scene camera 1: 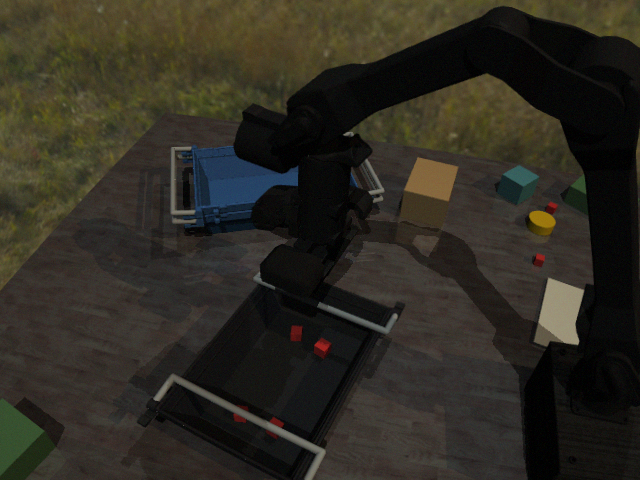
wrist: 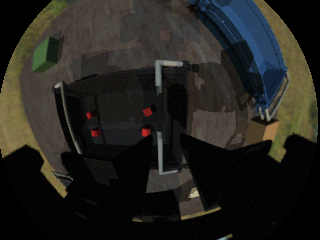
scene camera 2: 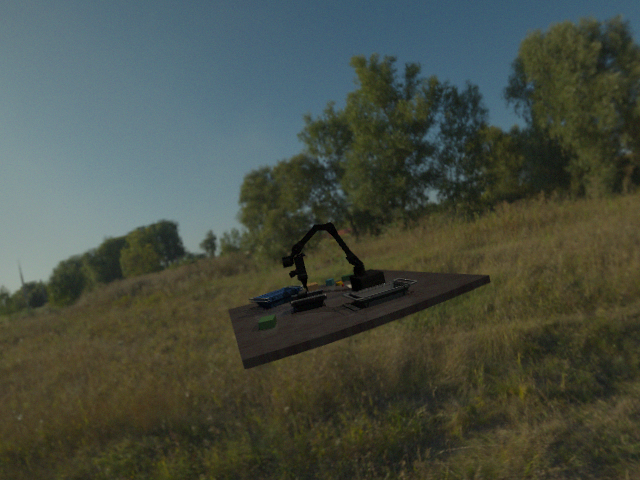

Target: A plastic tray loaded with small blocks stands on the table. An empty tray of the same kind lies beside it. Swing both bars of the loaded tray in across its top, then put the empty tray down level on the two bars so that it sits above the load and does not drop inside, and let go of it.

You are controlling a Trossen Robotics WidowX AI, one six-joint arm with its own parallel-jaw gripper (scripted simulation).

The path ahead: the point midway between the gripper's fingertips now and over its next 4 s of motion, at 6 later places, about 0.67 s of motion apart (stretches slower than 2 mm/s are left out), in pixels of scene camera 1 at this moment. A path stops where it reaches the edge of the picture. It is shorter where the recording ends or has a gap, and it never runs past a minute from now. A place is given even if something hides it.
My gripper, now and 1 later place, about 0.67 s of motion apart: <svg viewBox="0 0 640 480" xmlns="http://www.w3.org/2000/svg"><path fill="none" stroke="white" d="M318 282L299 256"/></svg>
